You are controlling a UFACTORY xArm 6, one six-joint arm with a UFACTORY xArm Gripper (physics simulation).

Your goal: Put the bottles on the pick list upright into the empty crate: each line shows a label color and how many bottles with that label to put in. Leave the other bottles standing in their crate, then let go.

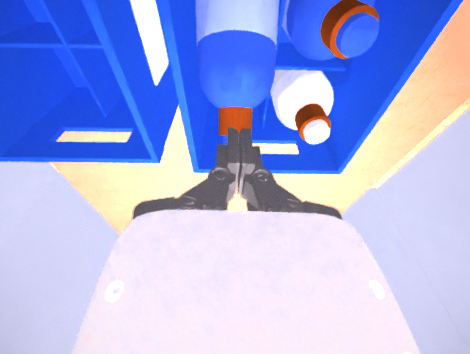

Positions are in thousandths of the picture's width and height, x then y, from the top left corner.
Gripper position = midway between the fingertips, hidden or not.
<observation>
In view: my gripper (505,408) and a white bottle (644,281).
</observation>
